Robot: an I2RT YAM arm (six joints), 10 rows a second.
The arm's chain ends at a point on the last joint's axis. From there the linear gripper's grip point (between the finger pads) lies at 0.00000 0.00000 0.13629 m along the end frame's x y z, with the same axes.
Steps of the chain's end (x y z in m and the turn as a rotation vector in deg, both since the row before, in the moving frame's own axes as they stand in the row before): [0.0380, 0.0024, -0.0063, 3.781, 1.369, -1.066]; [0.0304, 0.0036, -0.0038, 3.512, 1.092, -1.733]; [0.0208, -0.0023, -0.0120, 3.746, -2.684, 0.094]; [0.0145, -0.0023, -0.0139, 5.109, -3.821, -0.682]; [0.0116, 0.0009, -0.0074, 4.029, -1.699, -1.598]
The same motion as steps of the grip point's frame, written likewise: [0.0412, -0.0066, -0.0066, 3.781, 1.369, -1.066]; [0.0329, -0.0048, -0.0041, 3.512, 1.092, -1.733]; [0.0144, -0.0112, -0.0124, 3.746, -2.684, 0.094]; [0.0054, -0.0144, -0.0147, 5.109, -3.821, -0.682]; [0.0074, -0.0086, -0.0078, 4.029, -1.699, -1.598]
